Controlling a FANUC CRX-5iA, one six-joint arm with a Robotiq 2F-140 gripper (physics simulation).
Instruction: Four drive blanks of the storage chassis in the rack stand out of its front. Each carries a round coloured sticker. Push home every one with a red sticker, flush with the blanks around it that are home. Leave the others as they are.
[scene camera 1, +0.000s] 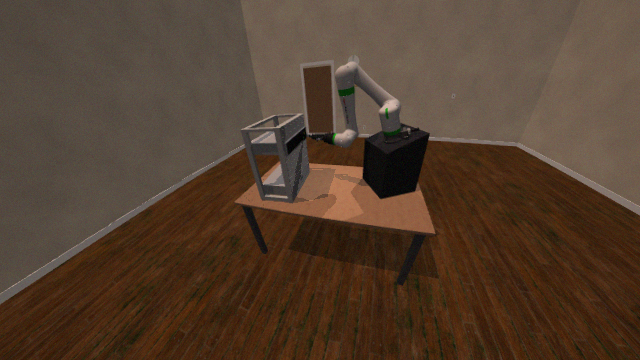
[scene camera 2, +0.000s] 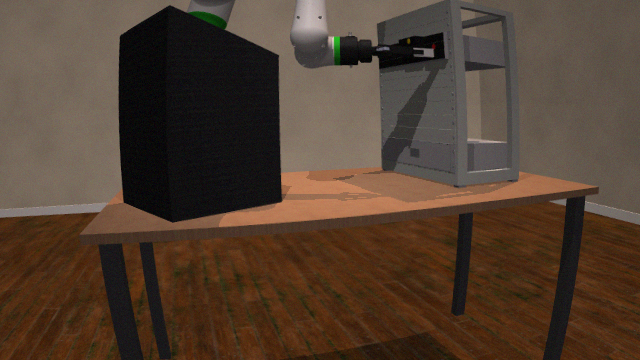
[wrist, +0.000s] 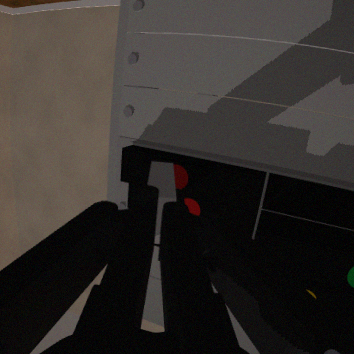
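Observation:
The storage chassis (scene camera 1: 296, 142) (scene camera 2: 389, 64) (wrist: 235, 187) is a black band high in the grey rack's front. In the wrist view, one red sticker (wrist: 181, 176) shows beside my fingertips, partly covered, and another red sticker (wrist: 192, 206) shows beside the right finger, partly hidden. A green sticker (wrist: 351, 276) is cut by the right edge, and a thin sliver of a yellow sticker (wrist: 311, 294) shows near it. Scene camera 2 shows a yellow sticker (scene camera 2: 408, 41) and a red sticker (scene camera 2: 433, 46). My gripper (scene camera 1: 309, 136) (scene camera 2: 433, 52) (wrist: 160, 179) is shut and empty, its tips at the chassis front; contact and blank depths are unclear.
The grey rack (scene camera 1: 283, 172) (scene camera 2: 460, 110) (wrist: 116, 100) stands on the wooden table (scene camera 1: 395, 215) (scene camera 2: 320, 220). The black pedestal (scene camera 1: 400, 170) (scene camera 2: 220, 130) under the arm stands at the table's other end. Grey panels (wrist: 200, 55) with small screws adjoin the chassis.

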